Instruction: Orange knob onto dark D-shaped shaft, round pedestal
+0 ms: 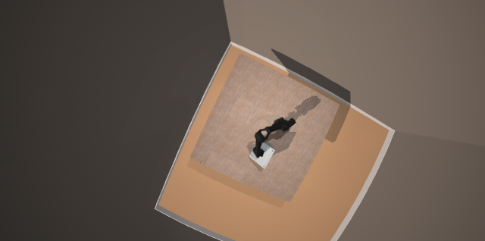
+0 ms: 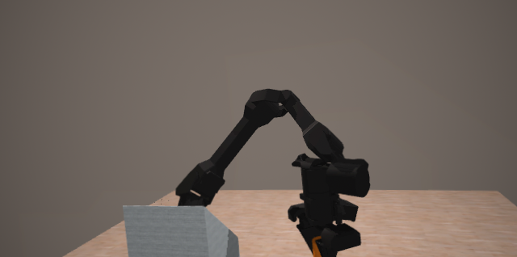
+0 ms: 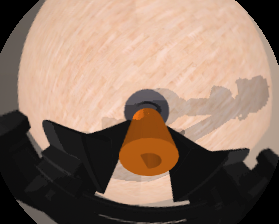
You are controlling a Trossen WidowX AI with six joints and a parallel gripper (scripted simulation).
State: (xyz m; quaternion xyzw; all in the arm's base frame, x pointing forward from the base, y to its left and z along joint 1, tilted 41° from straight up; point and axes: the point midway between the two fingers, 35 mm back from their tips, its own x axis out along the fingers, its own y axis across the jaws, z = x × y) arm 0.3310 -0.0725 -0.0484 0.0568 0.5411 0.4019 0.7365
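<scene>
Now: gripper tip 20 mm below the orange knob. Round my gripper tip: dark round pedestal 40 mm below.
</scene>
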